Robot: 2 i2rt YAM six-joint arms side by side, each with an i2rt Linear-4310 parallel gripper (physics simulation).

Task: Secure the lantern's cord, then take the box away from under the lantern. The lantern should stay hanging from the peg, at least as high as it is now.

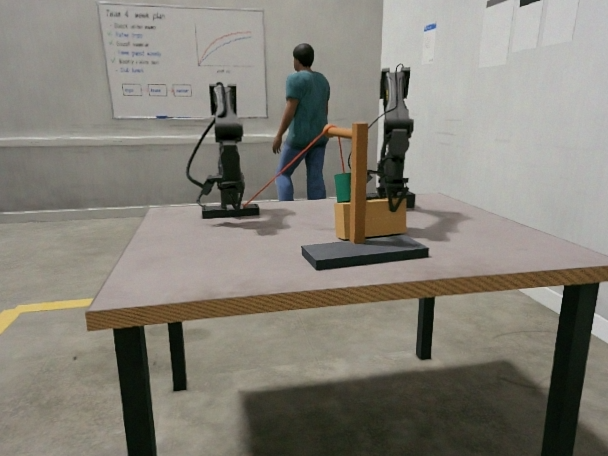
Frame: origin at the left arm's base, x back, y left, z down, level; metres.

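Seen in the pictures: left gripper, fingertip midpoint: (389,211); right gripper, fingertip midpoint: (237,209).
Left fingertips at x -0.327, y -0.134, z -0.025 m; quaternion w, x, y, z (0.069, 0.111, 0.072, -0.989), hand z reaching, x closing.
Note:
Pixels of each thing's top centre, then the offset from my left fingertips to it. "spot": a spot on its surface instead.
- green lantern at its top centre: (346,171) dx +0.028, dy -0.128, dz -0.121 m
- red cord at a spot on its surface: (285,167) spot: dx +0.140, dy -0.286, dz -0.125 m
- tan box at its top centre: (371,199) dx -0.008, dy -0.062, dz -0.042 m
- wooden peg at its top centre: (342,128) dx -0.019, dy -0.156, dz -0.247 m
- peg's wooden post at its top centre: (360,123) dx -0.134, dy -0.148, dz -0.264 m
The green lantern (342,187) hangs upright on the red cord (285,167) at the left end of the tan box (382,217). Whether its underside touches the box top cannot be told. The cord passes over the wooden peg (341,132) and runs straight and taut down to my right gripper (243,205), low at the table's far left edge. The right gripper is shut on the cord; its fingertips are small and dark. My left gripper (396,204) points down over the right part of the box and is shut on it; one finger shows in front of its near face, the other is hidden.
The peg's wooden post (359,185) stands on a dark base slab (345,252), in front of the box. The two arm bases (210,213) (411,200) sit at the table's far edge. A person (307,110) stands behind the table, between the arms.

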